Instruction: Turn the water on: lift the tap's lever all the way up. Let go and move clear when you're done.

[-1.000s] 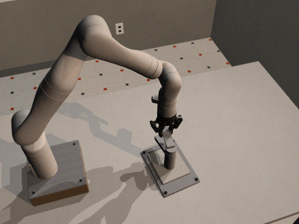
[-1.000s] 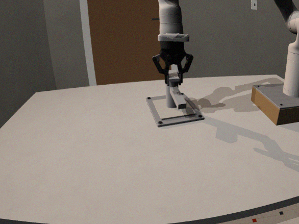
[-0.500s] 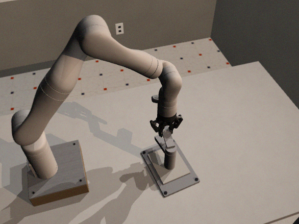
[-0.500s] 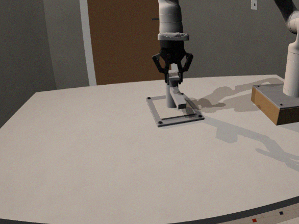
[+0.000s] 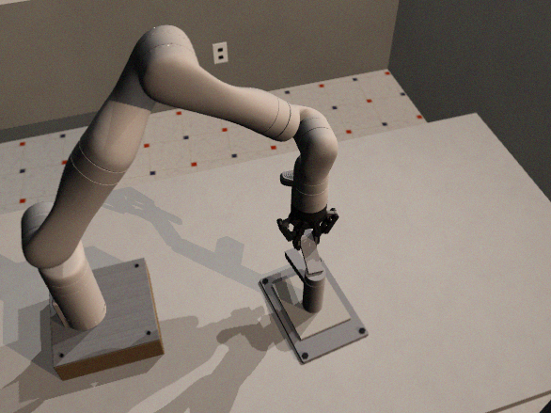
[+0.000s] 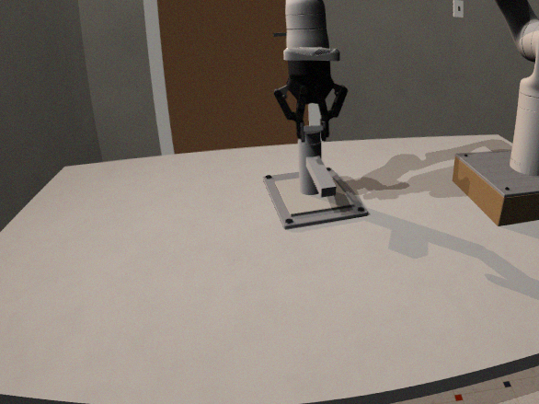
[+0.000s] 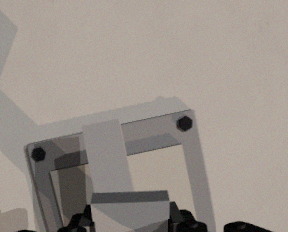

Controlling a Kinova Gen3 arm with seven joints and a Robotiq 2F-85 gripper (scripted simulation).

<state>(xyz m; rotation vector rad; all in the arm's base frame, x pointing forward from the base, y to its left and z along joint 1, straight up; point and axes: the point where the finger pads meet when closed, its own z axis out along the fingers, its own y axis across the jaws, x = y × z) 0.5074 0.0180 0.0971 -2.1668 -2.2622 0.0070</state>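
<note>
The flat lever is 30 mm to the right of my hand. The rest, counted from my hand: grey tap: 60 mm below, 50 mm to the right; then plate frame: 160 mm below, 70 mm to the right.
</note>
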